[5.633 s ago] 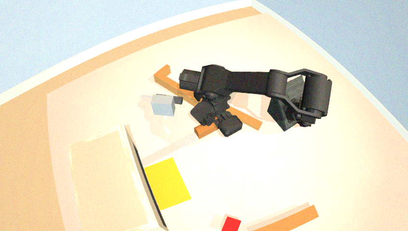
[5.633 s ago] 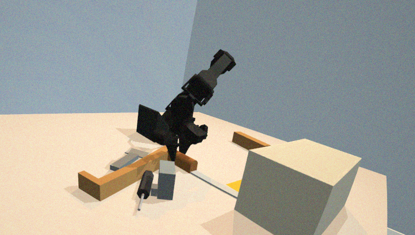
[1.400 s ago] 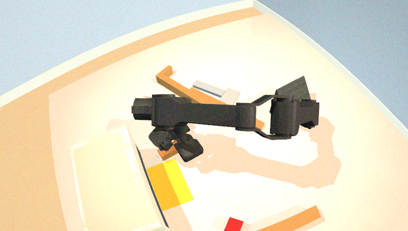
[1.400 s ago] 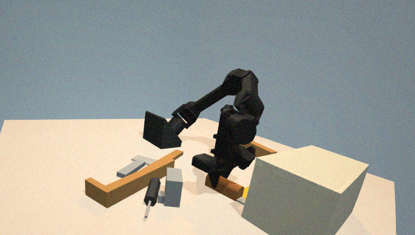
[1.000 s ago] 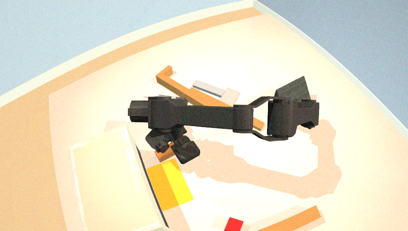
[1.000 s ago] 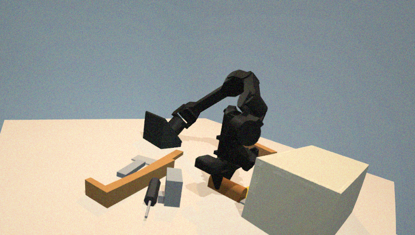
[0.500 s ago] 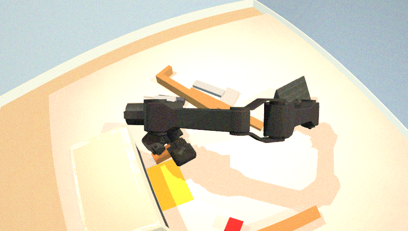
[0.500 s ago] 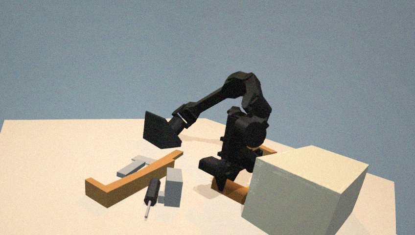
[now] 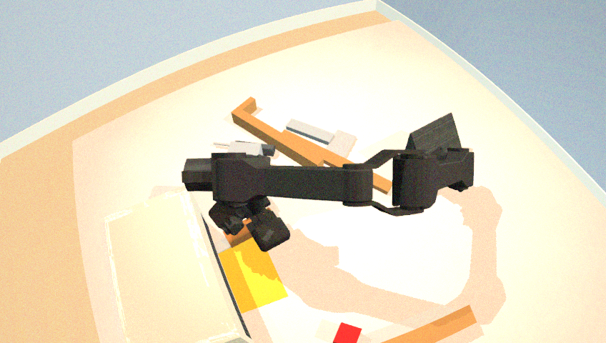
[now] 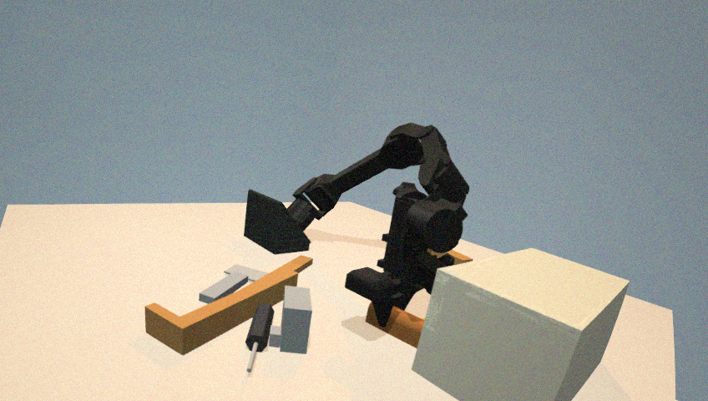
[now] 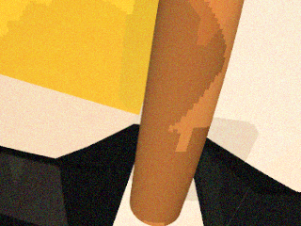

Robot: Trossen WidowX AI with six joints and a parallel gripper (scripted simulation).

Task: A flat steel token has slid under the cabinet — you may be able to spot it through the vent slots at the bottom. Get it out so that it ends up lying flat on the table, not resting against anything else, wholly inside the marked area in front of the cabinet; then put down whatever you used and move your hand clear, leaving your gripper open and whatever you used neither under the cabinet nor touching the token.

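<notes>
Right now my gripper tip is 230 mm past the long orange bar and 40 mm to the left of it. Round my gripper tip: dark-handled pin tool (210 mm to the right, 70 mm behind); small grey cube (180 mm to the right, 70 mm behind); grey block (150 mm to the right, 60 mm behind, 30 mm above).
</notes>
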